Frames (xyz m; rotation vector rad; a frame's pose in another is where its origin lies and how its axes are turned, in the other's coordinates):
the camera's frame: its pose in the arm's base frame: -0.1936 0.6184 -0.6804 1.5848 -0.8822 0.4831
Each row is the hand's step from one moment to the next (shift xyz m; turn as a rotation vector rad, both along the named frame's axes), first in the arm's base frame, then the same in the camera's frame.
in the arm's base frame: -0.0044 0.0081 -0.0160 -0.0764 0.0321 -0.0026
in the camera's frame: -0.0166 -0.0071 -0.0036 -0.0585 0.0561 -0.0177
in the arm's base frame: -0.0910 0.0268 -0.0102 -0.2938 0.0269 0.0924
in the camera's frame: -0.0717 0.0623 -0.0086 -0.1238 0.2833 0.0028
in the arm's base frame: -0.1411 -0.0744 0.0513 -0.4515 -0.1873 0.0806
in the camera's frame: -0.0307 0.1418 0.0839 -0.1731 0.3988 0.2376
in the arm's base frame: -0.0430 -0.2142 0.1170 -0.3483 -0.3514 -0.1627
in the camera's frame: 0.1166 0.1115 0.1881 -0.2418 0.1649 0.4308
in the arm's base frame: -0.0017 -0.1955 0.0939 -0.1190 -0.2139 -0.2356
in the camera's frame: 0.1206 0.0648 0.1682 -0.1888 -0.0589 0.2763
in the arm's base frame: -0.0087 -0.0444 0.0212 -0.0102 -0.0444 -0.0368
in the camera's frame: 0.0221 0.0210 0.0396 -0.0213 -0.0154 0.0523
